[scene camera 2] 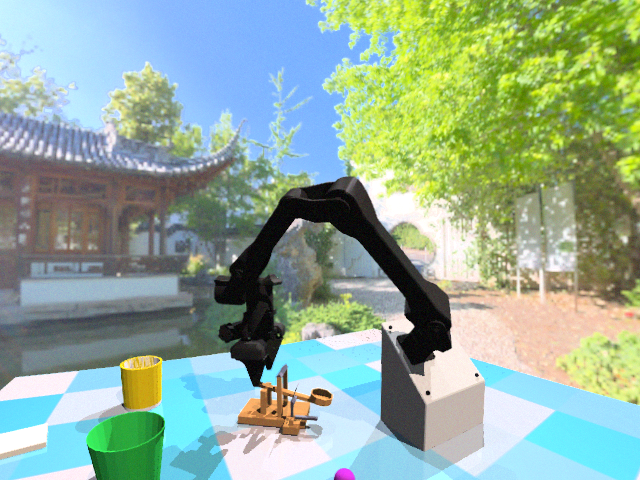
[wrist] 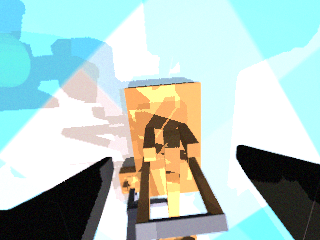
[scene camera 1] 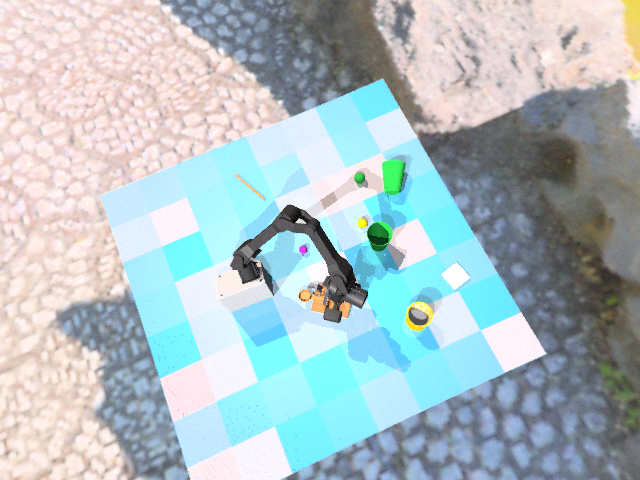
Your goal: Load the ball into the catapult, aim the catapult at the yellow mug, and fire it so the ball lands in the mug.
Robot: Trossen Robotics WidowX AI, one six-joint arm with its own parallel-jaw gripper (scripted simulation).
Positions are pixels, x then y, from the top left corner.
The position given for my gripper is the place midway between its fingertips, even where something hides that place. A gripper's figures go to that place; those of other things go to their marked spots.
Scene:
My gripper (scene camera 2: pixel 262 377): 68 cm from the lens. A yellow mug (scene camera 2: pixel 141 378): 77 cm from the lens.

